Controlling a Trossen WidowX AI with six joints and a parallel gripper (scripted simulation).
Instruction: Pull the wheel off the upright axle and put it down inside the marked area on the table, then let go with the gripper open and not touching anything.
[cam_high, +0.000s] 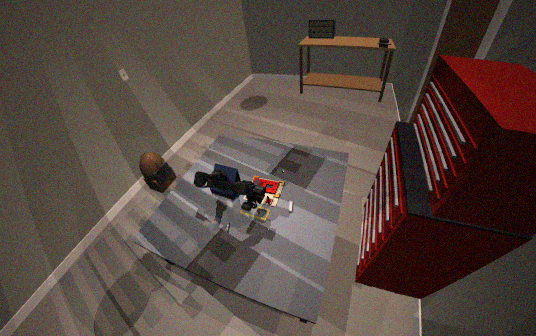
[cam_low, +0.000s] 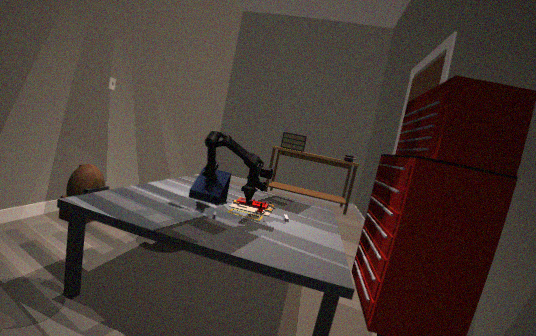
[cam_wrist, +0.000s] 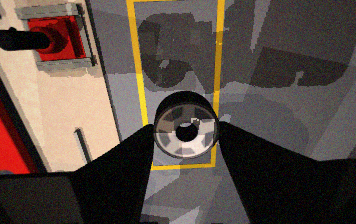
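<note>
Now: gripper tip 110 mm to the right of the dark axle, 50 mm short of it and 40 mm above it. From my gripper tip the other things lie so: wheel right at my gripper tip; beige board 200 mm to the left, 70 mm below, 20 mm behind.
</note>
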